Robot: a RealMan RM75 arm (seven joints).
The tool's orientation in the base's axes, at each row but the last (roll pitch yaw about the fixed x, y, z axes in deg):
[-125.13 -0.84 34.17]
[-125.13 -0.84 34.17]
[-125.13 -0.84 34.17]
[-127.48 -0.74 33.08]
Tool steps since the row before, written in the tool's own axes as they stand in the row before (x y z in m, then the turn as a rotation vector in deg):
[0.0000 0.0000 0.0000 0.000 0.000 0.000]
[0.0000 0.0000 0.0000 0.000 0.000 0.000]
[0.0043 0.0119 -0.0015 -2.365 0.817 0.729]
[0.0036 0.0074 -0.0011 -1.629 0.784 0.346]
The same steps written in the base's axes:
[0.0000 0.0000 0.0000 0.000 0.000 0.000]
[0.0000 0.0000 0.0000 0.000 0.000 0.000]
[0.0082 -0.0042 -0.0088 -2.014 -1.215 -1.122]
[0.0060 -0.0025 -0.0052 -1.245 -1.053 -0.854]

